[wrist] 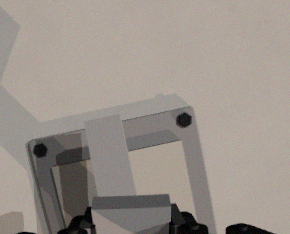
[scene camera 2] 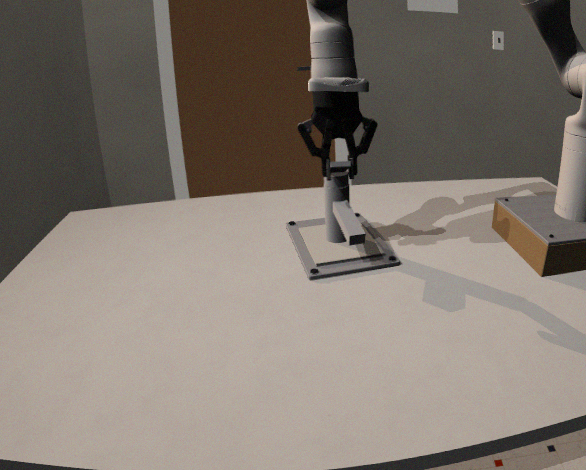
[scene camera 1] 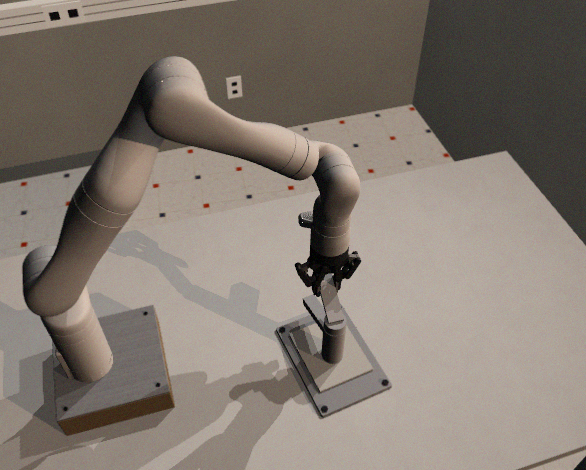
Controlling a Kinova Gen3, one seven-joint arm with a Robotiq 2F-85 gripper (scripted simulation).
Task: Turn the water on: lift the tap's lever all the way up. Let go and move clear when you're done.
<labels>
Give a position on a grey tap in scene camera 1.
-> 322, 353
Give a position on a grey tap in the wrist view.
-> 159, 169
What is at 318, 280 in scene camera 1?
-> My gripper.
</labels>
